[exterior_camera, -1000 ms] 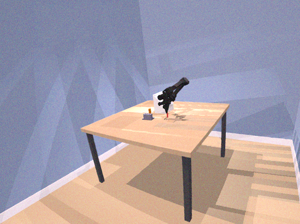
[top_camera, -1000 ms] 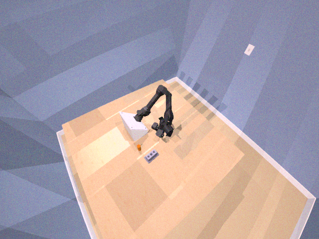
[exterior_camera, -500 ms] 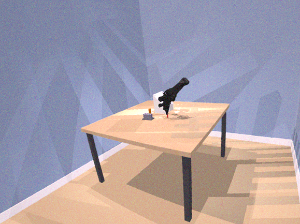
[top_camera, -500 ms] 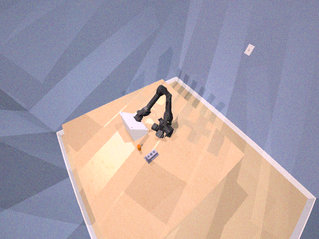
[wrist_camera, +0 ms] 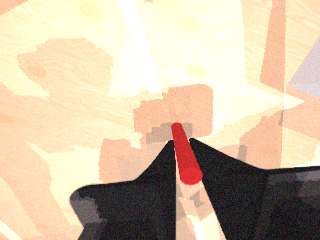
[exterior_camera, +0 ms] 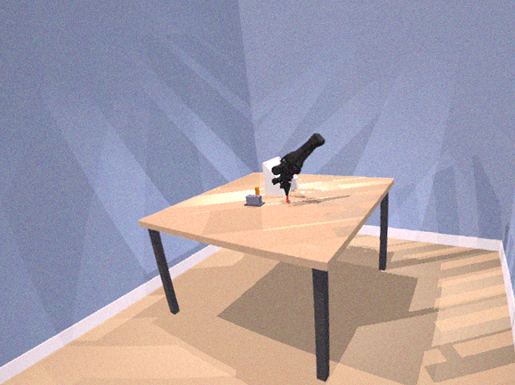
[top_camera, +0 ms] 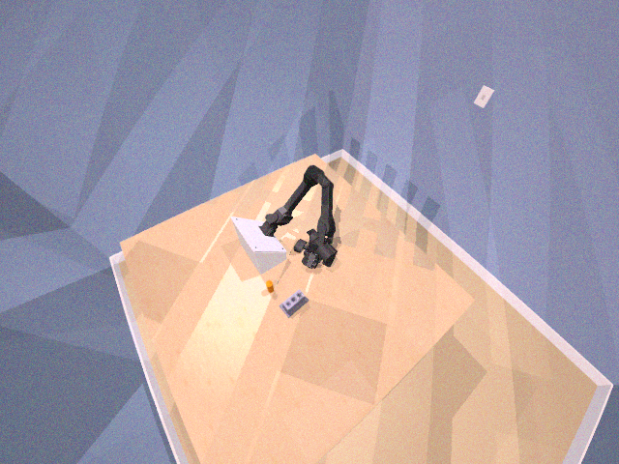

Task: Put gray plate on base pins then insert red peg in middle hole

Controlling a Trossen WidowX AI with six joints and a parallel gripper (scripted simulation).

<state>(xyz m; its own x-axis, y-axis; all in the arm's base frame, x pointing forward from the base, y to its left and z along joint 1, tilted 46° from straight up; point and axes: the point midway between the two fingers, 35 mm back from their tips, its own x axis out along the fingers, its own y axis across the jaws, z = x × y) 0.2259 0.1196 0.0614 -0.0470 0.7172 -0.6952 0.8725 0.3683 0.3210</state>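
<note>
Right now my gripper tip is 180 mm to the left of the gray plate and 120 mm short of it. The rest, counted from my gripper tip: red peg right at my gripper tip; then orange cylinder 240 mm to the right; then gray base 180 mm to the right, 120 mm ahead, 30 mm below.
</note>
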